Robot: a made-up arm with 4 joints.
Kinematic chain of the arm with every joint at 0, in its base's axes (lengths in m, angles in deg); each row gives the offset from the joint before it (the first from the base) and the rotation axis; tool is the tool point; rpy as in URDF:
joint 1: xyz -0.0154 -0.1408 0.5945 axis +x
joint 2: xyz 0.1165 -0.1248 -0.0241 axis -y
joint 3: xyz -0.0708 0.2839 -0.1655 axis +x
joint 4: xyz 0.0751 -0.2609 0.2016 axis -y
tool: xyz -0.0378 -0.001 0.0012 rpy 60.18 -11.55 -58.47
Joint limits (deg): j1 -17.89..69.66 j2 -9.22..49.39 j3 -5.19..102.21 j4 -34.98..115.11
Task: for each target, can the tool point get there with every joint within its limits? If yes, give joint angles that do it. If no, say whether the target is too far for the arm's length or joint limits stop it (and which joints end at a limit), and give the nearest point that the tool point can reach.
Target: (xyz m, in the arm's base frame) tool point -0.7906 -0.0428 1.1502
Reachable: no: too far | nearest point 0.0295 -0.2113 0.6411 | short by 0.980 m
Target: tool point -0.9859 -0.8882 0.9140
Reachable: no: too far | nearest point 0.0489 -0.3572 0.5046 | short by 1.233 m
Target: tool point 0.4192 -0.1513 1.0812
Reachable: no: joint limits stop it (at a limit: joint 1, joint 2, joint 3, joint 4) | nearest point 0.0885 -0.1997 0.6771 | short by 0.524 m
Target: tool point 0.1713 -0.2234 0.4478
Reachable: yes | joints 28.12 44.11 19.11 91.76
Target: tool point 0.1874 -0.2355 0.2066
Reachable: yes | joints -1.98 17.57 76.09 31.70
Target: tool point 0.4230 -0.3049 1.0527
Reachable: no: joint limits stop it (at a limit: joint 1, joint 2, joint 3, joint 4) | nearest point 0.0885 -0.1997 0.6771 | short by 0.514 m
